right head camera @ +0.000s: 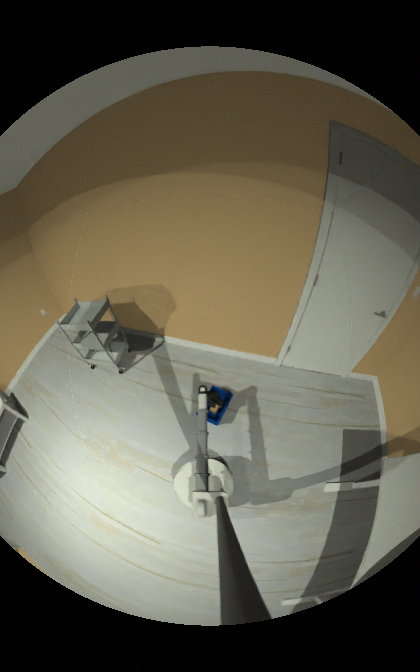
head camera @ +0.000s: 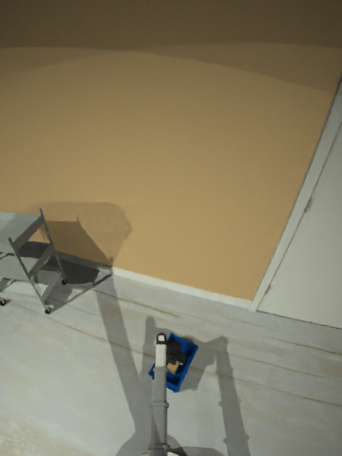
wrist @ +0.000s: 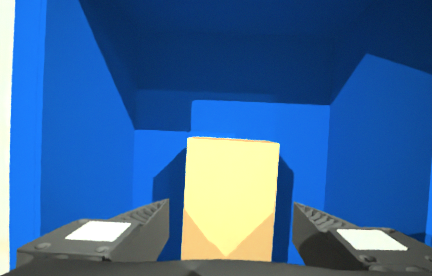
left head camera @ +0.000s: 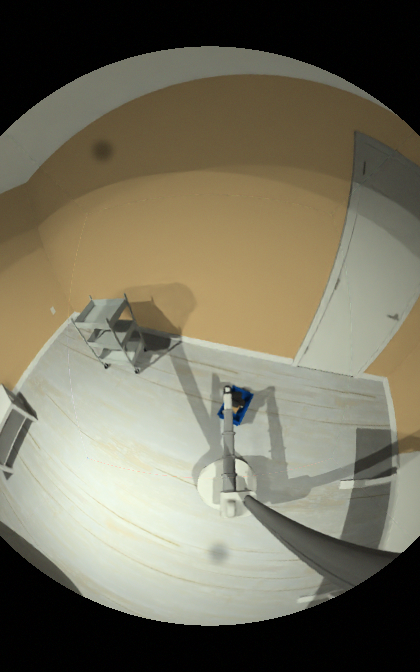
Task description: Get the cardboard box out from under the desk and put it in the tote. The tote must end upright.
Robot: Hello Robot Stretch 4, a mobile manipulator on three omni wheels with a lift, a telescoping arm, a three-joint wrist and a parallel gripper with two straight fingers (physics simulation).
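Frame: origin at the robot's base, x left, y back, z up, level; millimetres.
Seen in the pictures: gripper, between the fingertips: (wrist: 230, 219).
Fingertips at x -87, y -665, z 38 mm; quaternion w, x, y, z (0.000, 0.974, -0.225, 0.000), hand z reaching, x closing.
A point is followed by its place in that frame.
The cardboard box (head camera: 173, 367) {x -83, y -633, z 27 mm} (left head camera: 236, 409) {x -97, y -629, z 26 mm} (right head camera: 215, 408) (wrist: 230, 175) {x -76, y -641, z 27 mm} is inside the blue tote (head camera: 190, 362) {x -187, y -640, z 92 mm} (left head camera: 247, 405) {x -183, y -637, z 93 mm} (right head camera: 227, 404) (wrist: 85, 150) {x -145, y -588, z 56 mm}, which stands upright on the floor. My gripper (head camera: 176, 358) {x -87, y -665, z 38 mm} (left head camera: 237, 401) {x -87, y -665, z 38 mm} (right head camera: 215, 401) (wrist: 230, 219) {x -87, y -665, z 38 mm} reaches down into the tote and is wide open. In the wrist view the box is between the two fingers, with a blue gap on each side, and touches neither. Its lower end is hidden by the gripper body, so I cannot tell how it rests on the tote's bottom.
A grey three-shelf cart (head camera: 15, 225) {x 1080, y -1295, z 635 mm} (left head camera: 102, 311) {x 1121, y -1250, z 635 mm} (right head camera: 85, 312) stands by the wall at left. A closed door (head camera: 310, 260) {x -955, y -1039, z 614 mm} (left head camera: 370, 280) {x -1049, y -1012, z 1104 mm} (right head camera: 360, 260) is at right. A white surface (left head camera: 410, 490) (right head camera: 405, 500) shows at lower right; I cannot tell whether it is the desk.
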